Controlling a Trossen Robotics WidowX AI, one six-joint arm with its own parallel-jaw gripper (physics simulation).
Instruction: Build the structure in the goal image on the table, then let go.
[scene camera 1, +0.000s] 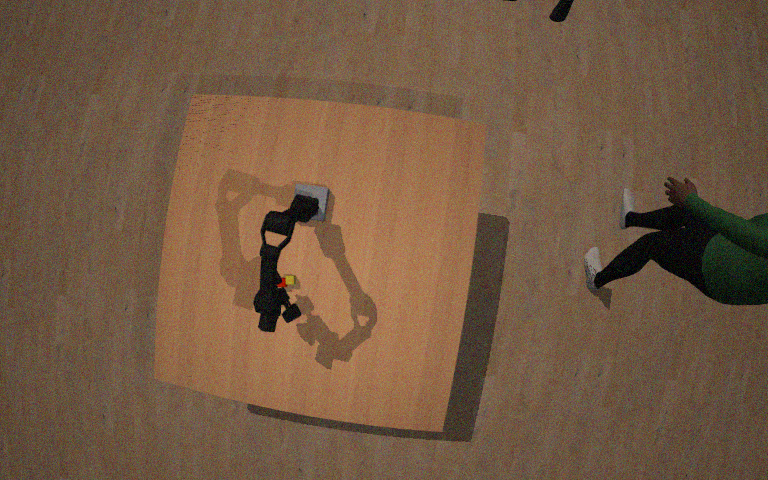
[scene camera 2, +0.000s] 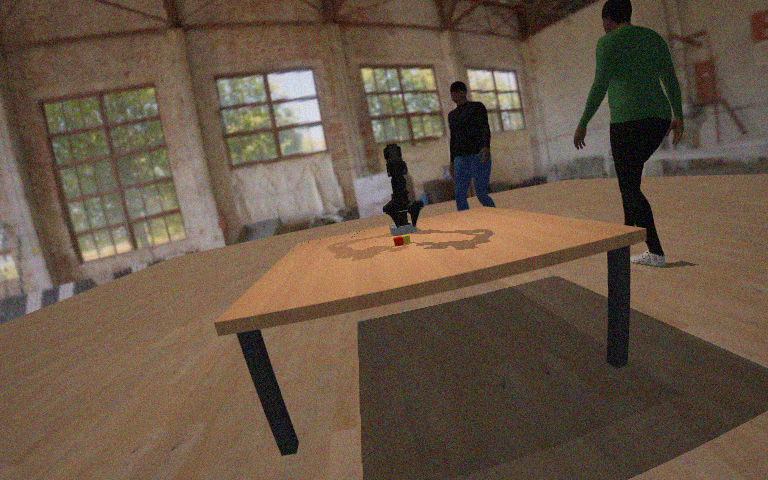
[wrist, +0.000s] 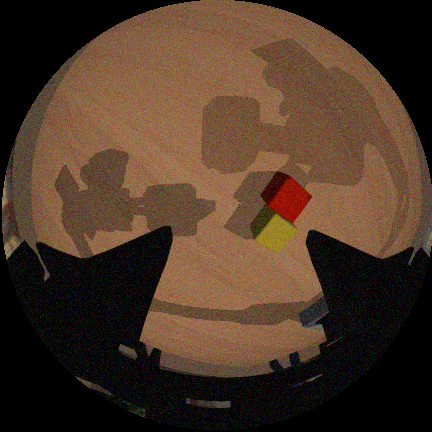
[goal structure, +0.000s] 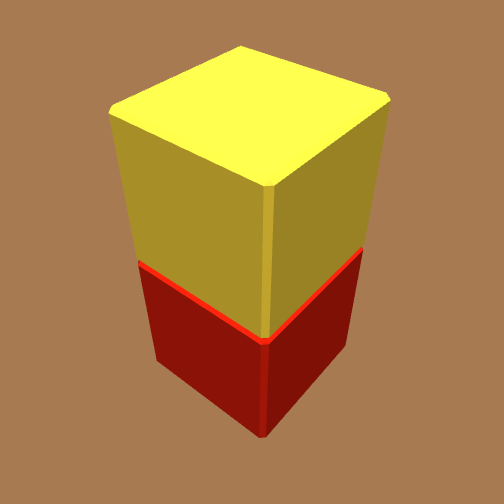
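Where they show: gripper, fingertip midpoint: (scene camera 1: 287, 293) (scene camera 2: 406, 227) (wrist: 243, 235); arm's base at its link origin: (scene camera 1: 309, 206) (scene camera 2: 402, 224).
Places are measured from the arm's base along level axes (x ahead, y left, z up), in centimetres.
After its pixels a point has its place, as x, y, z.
Note:
A red cube (scene camera 1: 282, 282) @[28.0, -12.2, -1.0] (scene camera 2: 398, 241) @[29.7, -13.4, -2.4] (wrist: 290, 199) @[28.2, -12.8, -1.0] and a yellow cube (scene camera 1: 289, 279) @[27.0, -9.3, -1.0] (scene camera 2: 406, 240) @[28.9, -9.5, -3.0] (wrist: 276, 232) @[27.4, -9.5, -1.0] sit side by side on the table (scene camera 1: 396, 169) @[-13.2, 33.9, -4.3] (scene camera 2: 317, 288) @[62.4, -51.0, -4.3] (wrist: 125, 100) @[49.2, -14.8, -4.3]. Their facing sides look close together; whether they touch is hard to tell. In scene camera 1, the arm covers part of the red cube. My gripper (scene camera 2: 404, 220) @[31.8, -9.6, 3.2] (wrist: 243, 235) @[31.8, -9.6, 3.2] is open and empty, above the table. In the wrist view both cubes lie right of the middle between the fingers, the yellow one nearer the right fingertip and the red one farther up.
The arm's grey base (scene camera 1: 323, 204) @[-0.5, 5.5, -0.2] (scene camera 2: 395, 230) @[3.5, -5.7, -1.5] (wrist: 314, 312) @[4.9, 1.5, -1.8] stands on the table behind the cubes in scene camera 2. Arm shadows fall around the cubes. A person in green (scene camera 1: 736, 260) (scene camera 2: 634, 73) and a person in black (scene camera 2: 468, 130) are beyond the table.

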